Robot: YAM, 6 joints.
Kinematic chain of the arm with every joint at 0, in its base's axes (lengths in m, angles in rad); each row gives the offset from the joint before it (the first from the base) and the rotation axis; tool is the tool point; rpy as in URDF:
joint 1: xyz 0 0 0.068 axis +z
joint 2: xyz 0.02 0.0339 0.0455 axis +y
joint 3: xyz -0.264 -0.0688 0 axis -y
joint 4: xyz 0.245 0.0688 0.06 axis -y
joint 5: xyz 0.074 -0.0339 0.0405 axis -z
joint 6: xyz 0.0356 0 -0.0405 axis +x
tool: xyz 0 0 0 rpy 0 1.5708 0
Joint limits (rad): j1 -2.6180..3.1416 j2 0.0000..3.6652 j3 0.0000..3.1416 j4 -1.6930..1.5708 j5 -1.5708..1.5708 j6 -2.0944..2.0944
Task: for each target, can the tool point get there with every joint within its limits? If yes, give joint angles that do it. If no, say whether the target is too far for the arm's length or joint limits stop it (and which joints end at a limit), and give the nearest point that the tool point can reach.
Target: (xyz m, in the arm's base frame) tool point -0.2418 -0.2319 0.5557
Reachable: yes | joints 0.6771 0.6130 2.6126 -0.6274 0.9633 -1.3057
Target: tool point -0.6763 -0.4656 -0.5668
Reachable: no: too far | nearest point -0.4200 -0.2892 -0.2688 | short by 0.431 m
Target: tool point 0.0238 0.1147 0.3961
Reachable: yes | joints 1.5473 0.5505 0.8243 -0.0729 0.6351 1.2717
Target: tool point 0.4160 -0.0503 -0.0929
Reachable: yes | joints -0.1456 2.8196 1.7586 -0.7292 -0.3006 -0.8169
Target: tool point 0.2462 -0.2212 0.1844
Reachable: yes | joints -0.6300 1.7443 1.0419 -0.4095 1.2408 -0.9650
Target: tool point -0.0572 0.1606 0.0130
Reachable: yes | joints 1.7392 2.1929 0.6114 -0.7285 -0.9759 -0.4590
